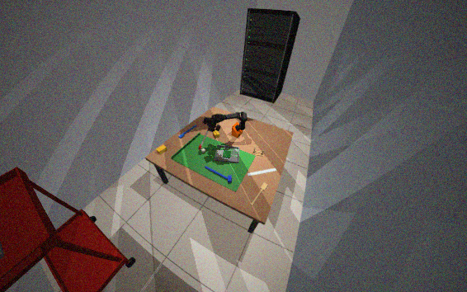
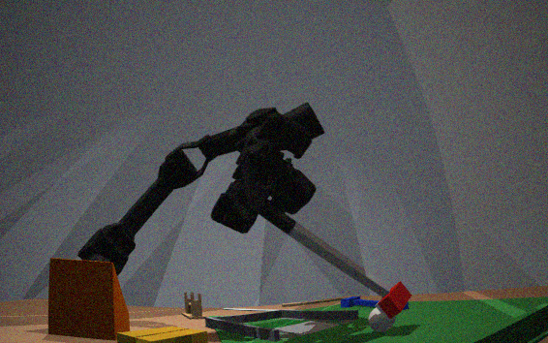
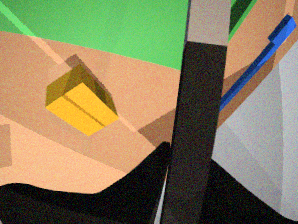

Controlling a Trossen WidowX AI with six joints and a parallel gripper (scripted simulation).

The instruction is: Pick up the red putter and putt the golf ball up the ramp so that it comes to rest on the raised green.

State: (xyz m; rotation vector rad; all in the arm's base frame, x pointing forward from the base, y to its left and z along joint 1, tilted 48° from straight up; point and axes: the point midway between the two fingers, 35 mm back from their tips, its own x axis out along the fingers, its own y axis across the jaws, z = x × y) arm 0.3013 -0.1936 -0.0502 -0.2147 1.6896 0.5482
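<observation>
Now: the red putter 110 mm ahead of my gripper tip, 30 mm to the left of it and 60 mm below it. Also, from my gripper tip: green mat 190 mm ahead, 210 mm to the left, 180 mm below; then white golf ball 190 mm ahead, 70 mm to the left, 160 mm below; then blue putter 330 mm ahead, 380 mm to the left, 170 mm below.
</observation>
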